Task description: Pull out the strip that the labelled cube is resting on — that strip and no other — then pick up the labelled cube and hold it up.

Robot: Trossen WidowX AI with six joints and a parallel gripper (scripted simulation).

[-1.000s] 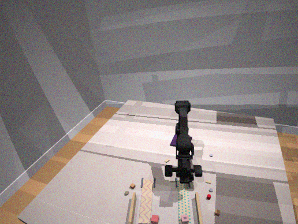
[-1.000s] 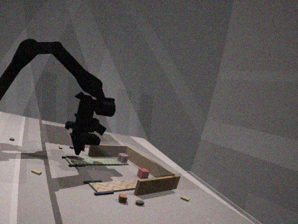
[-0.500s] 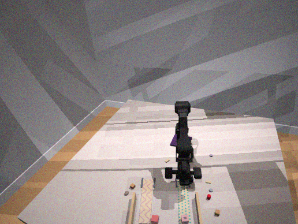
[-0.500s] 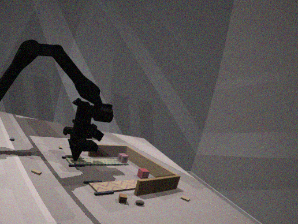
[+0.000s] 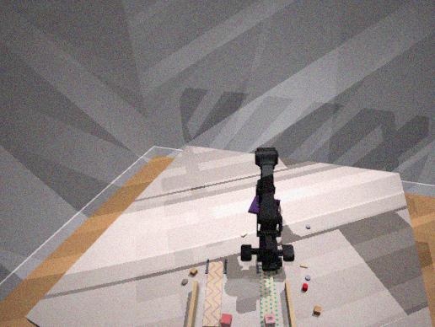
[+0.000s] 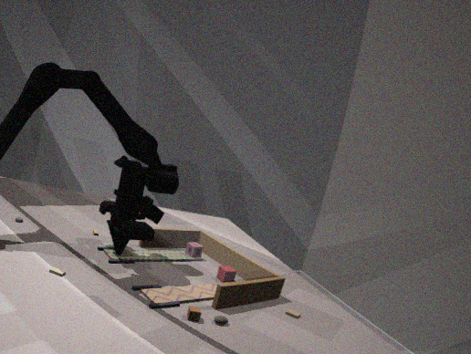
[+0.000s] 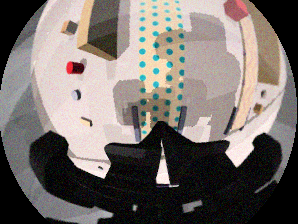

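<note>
Right now the green dotted strip is 10 cm ahead of my gripper tip and 2 cm to the left of it. Also, from my gripper tip: labelled cube 21 cm ahead, 4 cm to the left, 1 cm above; red cylinder 14 cm to the left, 6 cm ahead, 1 cm above; grey pebble 28 cm to the right, 13 cm ahead.
</note>
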